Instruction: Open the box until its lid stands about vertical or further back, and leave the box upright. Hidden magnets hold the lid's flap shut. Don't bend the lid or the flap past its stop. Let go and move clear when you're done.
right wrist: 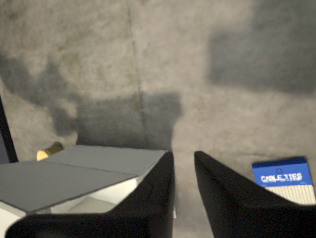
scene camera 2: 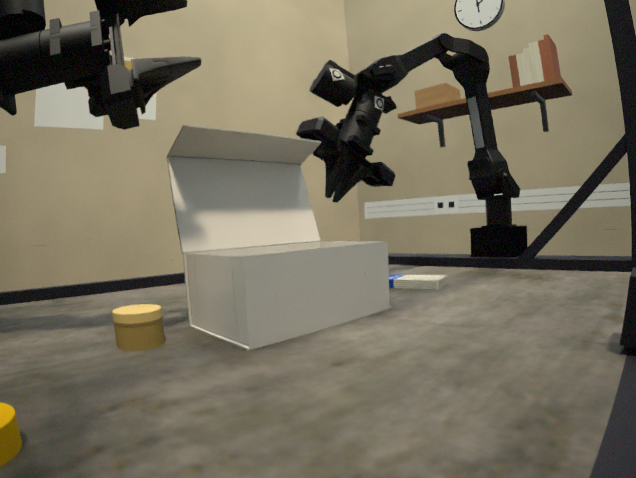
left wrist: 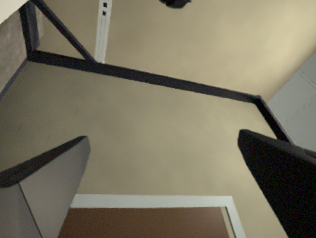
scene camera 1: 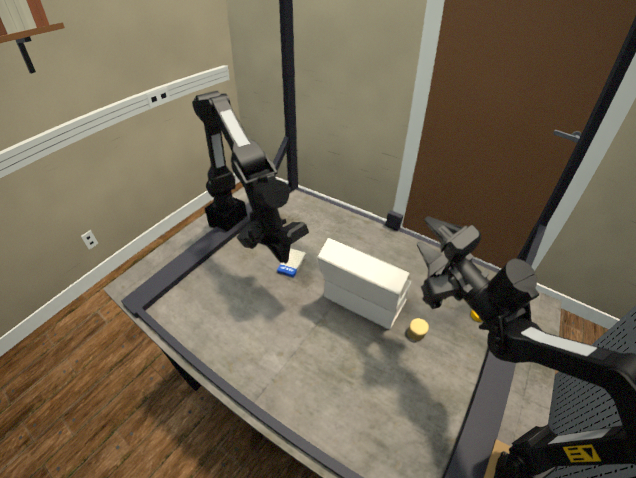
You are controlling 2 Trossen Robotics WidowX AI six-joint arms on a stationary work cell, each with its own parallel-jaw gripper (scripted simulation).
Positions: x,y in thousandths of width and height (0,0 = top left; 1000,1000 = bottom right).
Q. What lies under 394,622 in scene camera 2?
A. A box.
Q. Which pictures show my left gripper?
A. Scene camera 2, the left wrist view and scene camera 1 only.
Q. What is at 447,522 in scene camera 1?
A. My right gripper.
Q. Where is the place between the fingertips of my left gripper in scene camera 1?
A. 663,482
